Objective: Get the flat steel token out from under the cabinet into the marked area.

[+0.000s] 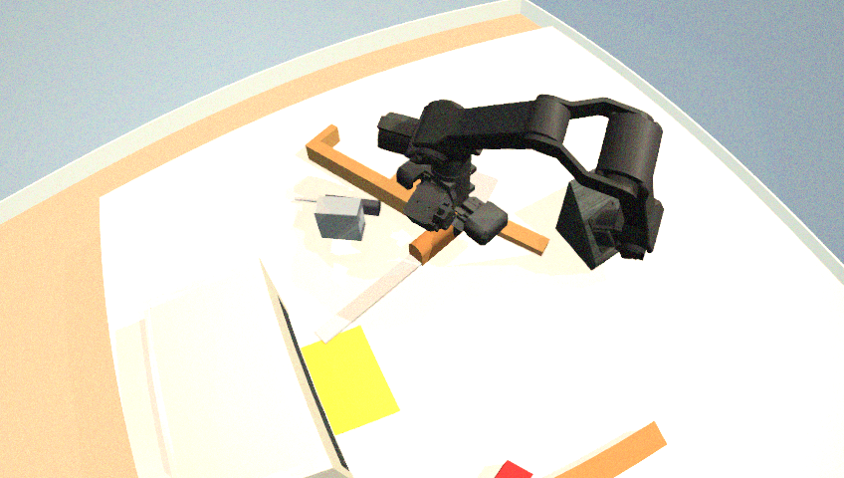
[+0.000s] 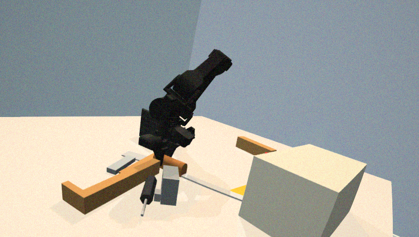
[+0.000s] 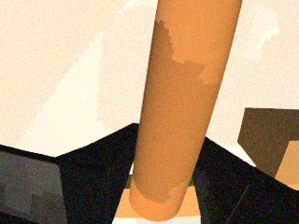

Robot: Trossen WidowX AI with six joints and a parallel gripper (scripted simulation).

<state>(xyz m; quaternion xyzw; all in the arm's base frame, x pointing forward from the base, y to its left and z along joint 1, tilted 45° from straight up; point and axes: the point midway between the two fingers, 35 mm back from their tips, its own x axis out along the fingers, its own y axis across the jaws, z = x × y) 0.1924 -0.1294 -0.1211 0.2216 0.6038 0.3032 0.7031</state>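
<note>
The long orange bar lies 5 cm behind my gripper tip and 1 cm to the right of it. The rest, counted from my gripper tip: dark-handled pin tool: 13 cm ahead, 17 cm to the right; small grey cube: 13 cm ahead, 14 cm to the right; grey block: 14 cm ahead, 11 cm to the right, 3 cm above.
</note>
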